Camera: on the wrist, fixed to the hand. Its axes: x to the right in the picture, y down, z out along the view.
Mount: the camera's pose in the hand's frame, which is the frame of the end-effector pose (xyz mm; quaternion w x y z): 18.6 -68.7 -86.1 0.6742 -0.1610 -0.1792 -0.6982
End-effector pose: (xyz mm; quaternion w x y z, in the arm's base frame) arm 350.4 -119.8 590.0 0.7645 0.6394 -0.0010 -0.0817
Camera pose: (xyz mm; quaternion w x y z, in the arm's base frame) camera 369.4 -49.6 505.2 0.5611 0.2941 0.3219 -0.7036
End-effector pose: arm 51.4 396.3 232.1 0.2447 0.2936 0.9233 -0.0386
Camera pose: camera -37.3 367.9 293.8 0.3507 -0.4930 0.7898 -0.1008
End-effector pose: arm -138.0 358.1 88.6 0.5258 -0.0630 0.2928 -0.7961
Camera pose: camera -236.3 395.2 50.7 0.1590 0.4742 -0.1874 0.8454
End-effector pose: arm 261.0 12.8 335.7 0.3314 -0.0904 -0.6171 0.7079
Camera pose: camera 317.6 95.0 386.0 0.5925 0.4434 -0.6525 0.1627
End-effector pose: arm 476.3 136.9 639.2 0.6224 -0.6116 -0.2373 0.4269
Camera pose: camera 573.0 111.8 689.2 0.5767 -0.2704 -0.7673 -0.0753
